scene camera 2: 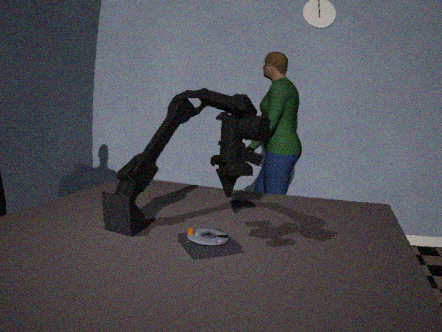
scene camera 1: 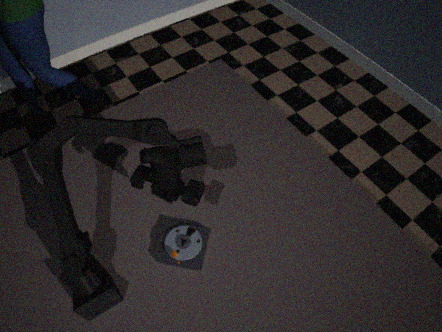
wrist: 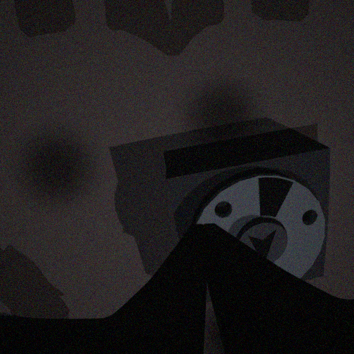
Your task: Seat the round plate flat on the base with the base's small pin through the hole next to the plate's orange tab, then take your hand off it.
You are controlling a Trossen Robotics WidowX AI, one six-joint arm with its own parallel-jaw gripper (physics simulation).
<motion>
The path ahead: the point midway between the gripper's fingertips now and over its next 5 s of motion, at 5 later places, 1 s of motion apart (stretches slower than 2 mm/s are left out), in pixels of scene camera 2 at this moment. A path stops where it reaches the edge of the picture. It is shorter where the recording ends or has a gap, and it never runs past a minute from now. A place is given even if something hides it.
The gripper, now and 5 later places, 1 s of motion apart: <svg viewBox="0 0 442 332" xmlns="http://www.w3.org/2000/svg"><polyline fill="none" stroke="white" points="227,196 170,230 188,229 189,234 189,236 188,228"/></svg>
</motion>
